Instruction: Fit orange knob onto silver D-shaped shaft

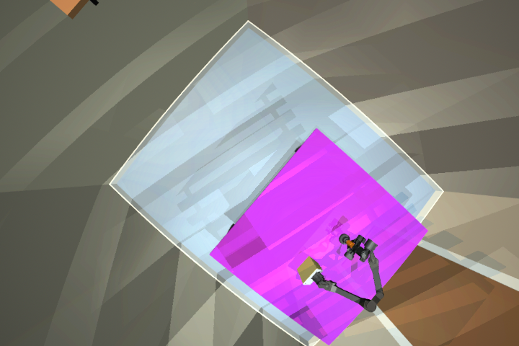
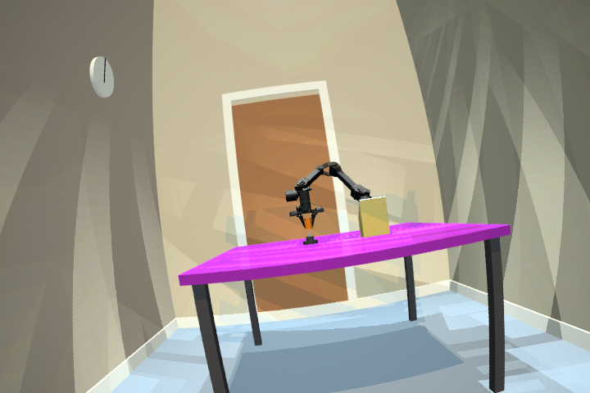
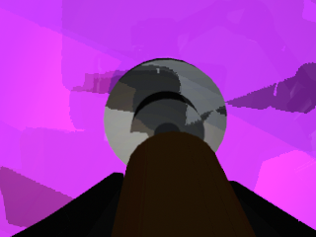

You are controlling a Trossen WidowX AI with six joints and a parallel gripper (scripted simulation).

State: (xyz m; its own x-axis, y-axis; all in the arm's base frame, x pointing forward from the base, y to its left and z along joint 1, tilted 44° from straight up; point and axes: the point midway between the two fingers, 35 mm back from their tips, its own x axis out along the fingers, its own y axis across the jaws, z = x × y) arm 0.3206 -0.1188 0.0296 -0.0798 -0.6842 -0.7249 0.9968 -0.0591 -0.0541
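My gripper tip is now 3 cm below the orange knob. Round my gripper tip: round pedestal (6 cm below).
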